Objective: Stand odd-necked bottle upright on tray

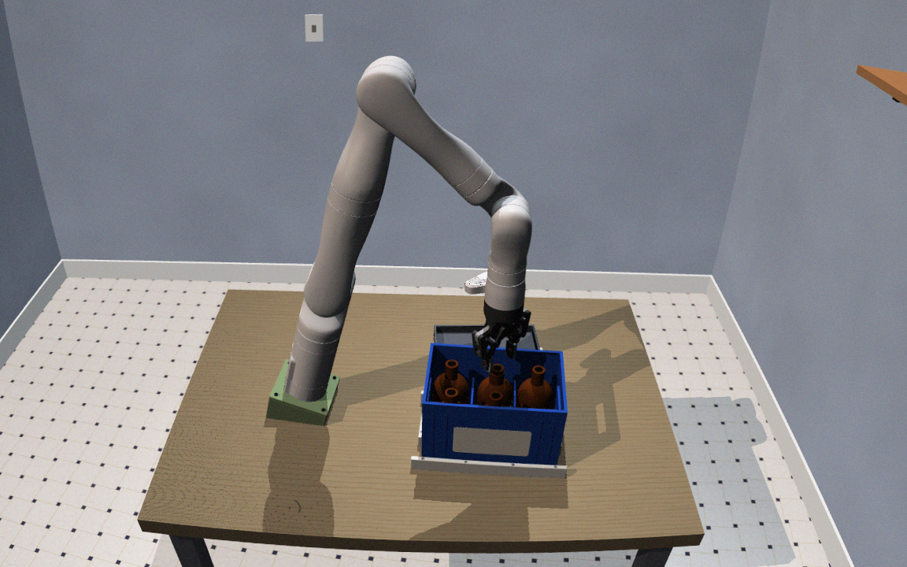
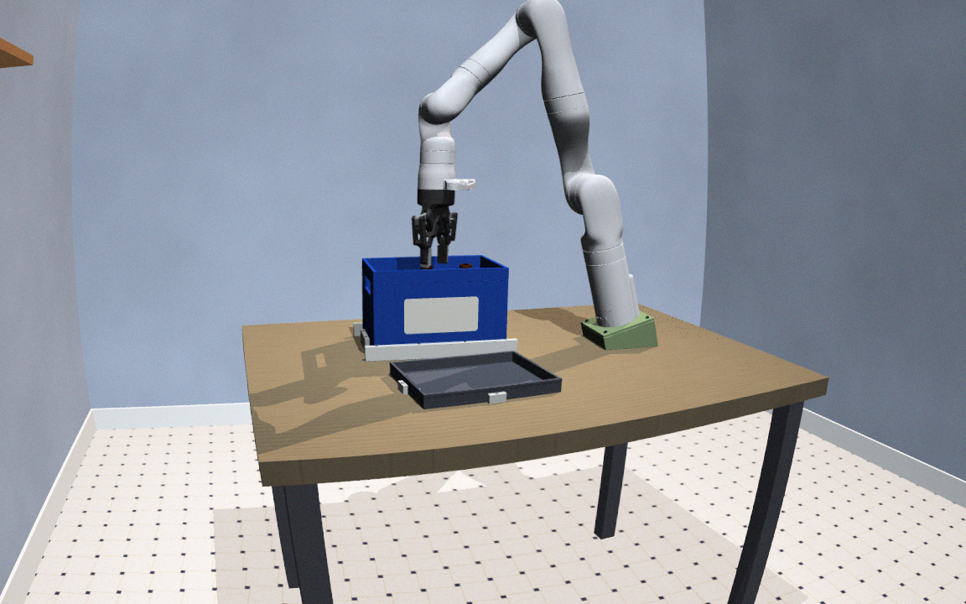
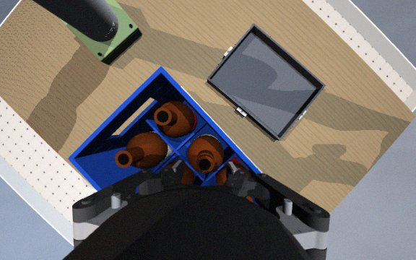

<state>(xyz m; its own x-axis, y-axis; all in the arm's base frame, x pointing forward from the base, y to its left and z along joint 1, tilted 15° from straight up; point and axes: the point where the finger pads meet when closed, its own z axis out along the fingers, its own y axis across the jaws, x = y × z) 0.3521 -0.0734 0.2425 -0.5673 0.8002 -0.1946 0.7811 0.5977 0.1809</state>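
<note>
My hand is 1 cm past the blue crate, 4 cm to the left of it and 11 cm above it. The rest, counted from my hand: dark grey tray 2 cm ahead, 23 cm to the left, 18 cm below.
</note>
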